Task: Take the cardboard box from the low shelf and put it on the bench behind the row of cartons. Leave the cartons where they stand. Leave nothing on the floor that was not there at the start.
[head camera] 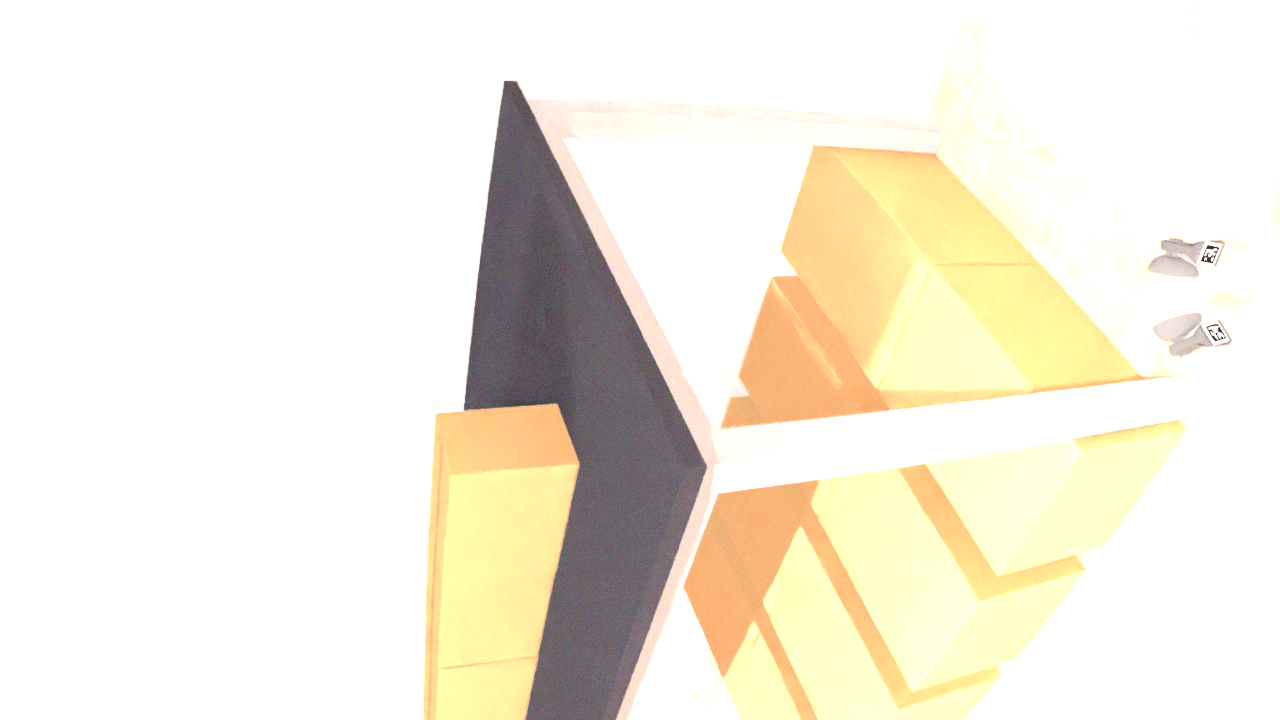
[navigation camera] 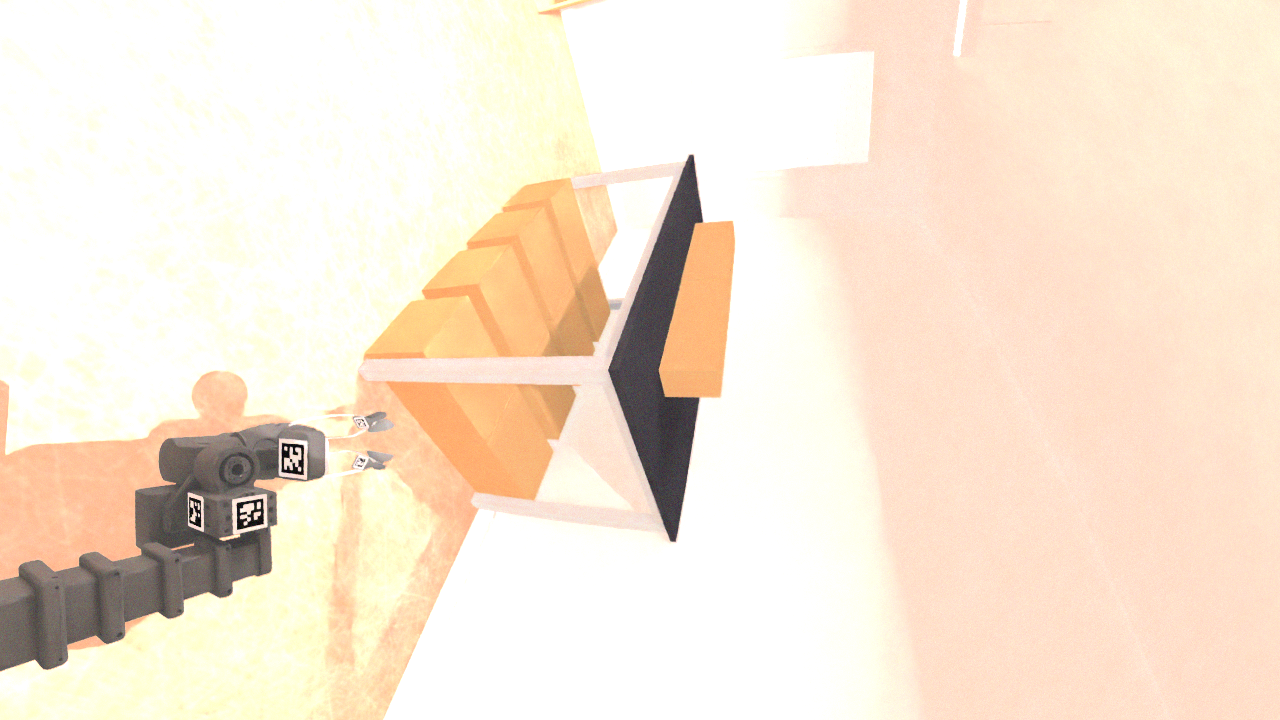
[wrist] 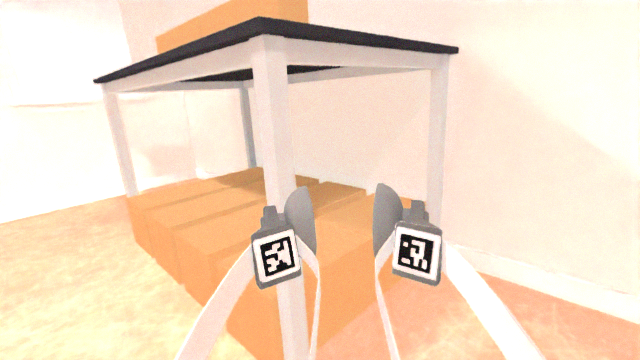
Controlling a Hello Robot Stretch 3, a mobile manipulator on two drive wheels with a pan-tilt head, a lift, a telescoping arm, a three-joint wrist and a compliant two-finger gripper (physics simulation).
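Frame: origin at the robot's base, x ahead, y right, z down, level; metres.
Seen in the pictures: gripper, between the fingertips: (head camera: 1156,299) (navigation camera: 390,439) (wrist: 342,209).
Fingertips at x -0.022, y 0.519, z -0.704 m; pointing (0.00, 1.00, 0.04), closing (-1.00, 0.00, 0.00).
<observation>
A point is followed by its place in that frame.
The bench has a dark top (head camera: 608,358) @(x -0.010, y 1.176, z -0.914 m) (navigation camera: 644,340) @(x 0.201, y 1.169, z -0.914 m) (wrist: 350,38) @(x -0.067, y 1.154, z -0.895 m) and pale legs. It appears sideways in the head and navigation views. A row of orange-yellow cartons (head camera: 505,555) @(x 0.267, y 1.453, z -1.001 m) (navigation camera: 702,313) (wrist: 280,9) @(x 0.122, y 1.331, z -1.012 m) lies along its top, and dark surface shows beside it. My gripper (head camera: 1175,296) @(x -0.022, y 0.519, z -0.704 m) (navigation camera: 379,440) @(x -0.022, y 0.519, z -0.704 m) (wrist: 342,209) @(x -0.022, y 0.519, z -0.704 m) is open and empty, low down outside the bench near a corner leg, below the level of the top. The low shelf does not show, and I cannot pick out the separate cardboard box.
Several large cartons (head camera: 886,564) @(x 0.404, y 1.536, z -0.270 m) (navigation camera: 483,286) @(x 0.429, y 1.298, z -0.271 m) (wrist: 220,230) @(x 0.453, y 1.459, z -0.270 m) stand under the bench, between its legs. A bench leg (head camera: 939,429) @(x 0.105, y 1.003, z -0.551 m) (navigation camera: 483,369) @(x 0.113, y 0.999, z -0.516 m) (wrist: 274,100) @(x 0.103, y 1.005, z -0.763 m) rises close ahead, partly behind the left finger in the wrist view. My arm (navigation camera: 125,600) @(x -0.106, y 0.154, z -0.819 m) reaches toward it. Pale walls stand behind.
</observation>
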